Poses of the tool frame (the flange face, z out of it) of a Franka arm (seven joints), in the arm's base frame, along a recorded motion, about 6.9 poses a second.
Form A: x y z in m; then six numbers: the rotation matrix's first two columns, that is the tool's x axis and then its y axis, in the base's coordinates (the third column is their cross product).
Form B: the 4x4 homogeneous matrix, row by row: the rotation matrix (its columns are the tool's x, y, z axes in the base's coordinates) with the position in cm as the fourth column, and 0 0 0 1 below. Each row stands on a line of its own. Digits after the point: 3 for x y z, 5 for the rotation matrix.
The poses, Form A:
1: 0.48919 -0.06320 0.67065 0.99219 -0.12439 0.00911 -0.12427 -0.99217 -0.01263
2: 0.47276 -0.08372 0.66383 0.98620 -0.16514 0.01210 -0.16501 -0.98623 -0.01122
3: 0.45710 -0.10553 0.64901 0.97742 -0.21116 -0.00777 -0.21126 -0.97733 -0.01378
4: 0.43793 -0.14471 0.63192 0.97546 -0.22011 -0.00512 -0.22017 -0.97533 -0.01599
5: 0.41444 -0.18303 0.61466 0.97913 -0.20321 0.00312 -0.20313 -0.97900 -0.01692
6: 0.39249 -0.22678 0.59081 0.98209 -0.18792 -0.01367 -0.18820 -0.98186 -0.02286
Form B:
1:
0.99219 -0.12427 0.01061 48.919
-0.12439 -0.99217 0.01140 -6.320
0.00911 -0.01263 -0.99988 67.065
0 0 0 1

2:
0.98620 -0.16501 0.01379 47.276
-0.16514 -0.98623 0.00907 -8.372
0.01210 -0.01122 -0.99987 66.383
0 0 0 1

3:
0.97742 -0.21126 -0.00468 45.710
-0.21116 -0.97733 0.01511 -10.553
-0.00777 -0.01378 -0.99987 64.901
0 0 0 1

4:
0.97546 -0.22017 -0.00147 43.793
-0.22011 -0.97533 0.01672 -14.471
-0.00512 -0.01599 -0.99986 63.192
0 0 0 1

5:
0.97913 -0.20313 0.00649 41.444
-0.20321 -0.97900 0.01593 -18.303
0.00312 -0.01692 -0.99985 61.466
0 0 0 1

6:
0.98209 -0.18820 -0.00913 39.249
-0.18792 -0.98186 0.02502 -22.678
-0.01367 -0.02286 -0.99964 59.081
0 0 0 1

